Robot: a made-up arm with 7 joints.
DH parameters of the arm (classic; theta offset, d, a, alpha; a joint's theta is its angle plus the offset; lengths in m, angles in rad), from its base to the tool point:
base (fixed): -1.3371 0 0.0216 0
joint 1: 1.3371 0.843 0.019 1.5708
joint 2: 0 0.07 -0.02 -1.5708
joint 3: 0 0.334 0.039 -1.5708
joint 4: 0 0.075 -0.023 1.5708
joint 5: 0 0.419 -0.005 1.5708
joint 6: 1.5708 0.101 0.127 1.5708
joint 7: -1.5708 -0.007 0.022 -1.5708
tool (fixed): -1.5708 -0.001 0 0
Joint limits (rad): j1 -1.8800..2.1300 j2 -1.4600..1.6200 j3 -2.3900..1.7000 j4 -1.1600..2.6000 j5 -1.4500..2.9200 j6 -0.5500..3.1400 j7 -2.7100..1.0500
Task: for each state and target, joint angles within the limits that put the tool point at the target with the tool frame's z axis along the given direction. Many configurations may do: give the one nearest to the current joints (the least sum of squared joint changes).
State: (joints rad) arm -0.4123 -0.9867 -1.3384 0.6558 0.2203 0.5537 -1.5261
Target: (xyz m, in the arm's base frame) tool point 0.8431 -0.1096 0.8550 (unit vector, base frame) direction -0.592 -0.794 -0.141
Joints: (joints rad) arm -0.2028 -1.4600 -2.1405 -0.1775 -0.4764 0.4855 -2.2425
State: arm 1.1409 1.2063 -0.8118 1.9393 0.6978 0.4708 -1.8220
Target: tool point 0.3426 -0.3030 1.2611 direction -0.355 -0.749 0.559
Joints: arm 1.2341 1.4505 -0.6479 1.7170 1.1152 0.4910 -1.3669
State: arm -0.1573 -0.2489 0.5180 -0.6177 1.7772 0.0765 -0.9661
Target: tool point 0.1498 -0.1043 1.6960 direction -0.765 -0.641 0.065
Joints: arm -0.3224 -0.3004 0.7917 -0.2886 1.8164 -0.0563 -1.3822
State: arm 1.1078 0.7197 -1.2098 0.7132 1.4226 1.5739 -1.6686
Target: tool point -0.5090 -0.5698 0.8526 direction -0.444 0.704 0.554
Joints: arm 0.5746 1.4514 -1.4814 0.0803 1.1730 1.5468 -1.8462
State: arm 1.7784 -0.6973 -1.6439 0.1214 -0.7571 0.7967 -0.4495
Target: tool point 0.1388 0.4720 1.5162 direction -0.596 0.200 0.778
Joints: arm 1.7546 -0.5297 -1.2381 0.5816 -0.0916 1.1793 0.0276
